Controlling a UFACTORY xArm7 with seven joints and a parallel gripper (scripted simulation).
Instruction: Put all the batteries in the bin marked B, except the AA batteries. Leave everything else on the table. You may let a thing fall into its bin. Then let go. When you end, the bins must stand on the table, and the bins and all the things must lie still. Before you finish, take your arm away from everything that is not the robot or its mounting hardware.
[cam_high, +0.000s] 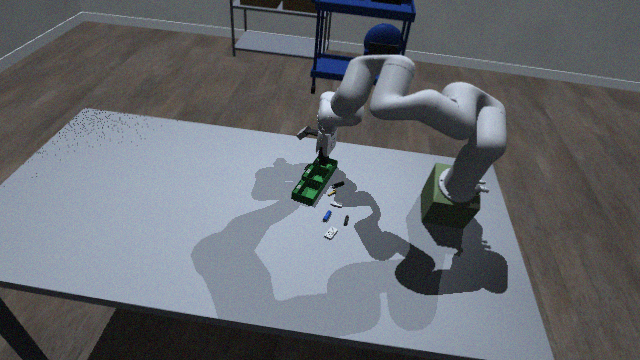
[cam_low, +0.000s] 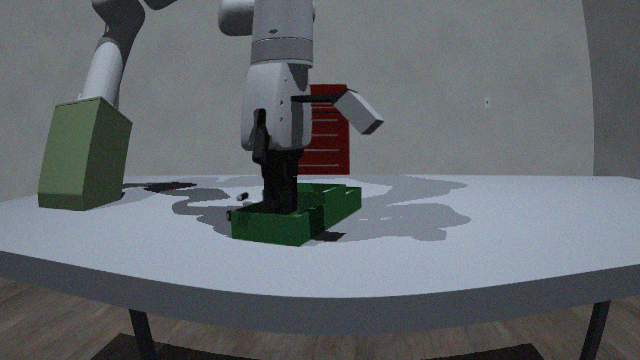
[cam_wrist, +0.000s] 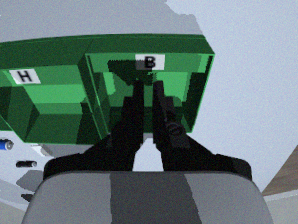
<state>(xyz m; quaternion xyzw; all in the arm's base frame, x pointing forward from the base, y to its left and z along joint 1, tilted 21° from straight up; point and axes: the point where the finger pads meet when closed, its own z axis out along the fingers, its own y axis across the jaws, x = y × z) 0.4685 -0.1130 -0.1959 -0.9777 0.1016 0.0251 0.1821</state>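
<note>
Right now my hand is 1 cm short of the green bin tray, 8 cm to the right of it and 2 cm above it. Also, from my hand: yellow piece: 6 cm behind, 13 cm to the left, 4 cm below; white USB stick: 9 cm behind, 19 cm to the left, 4 cm below; blue battery: 7 cm behind, 25 cm to the left, 4 cm below.
</note>
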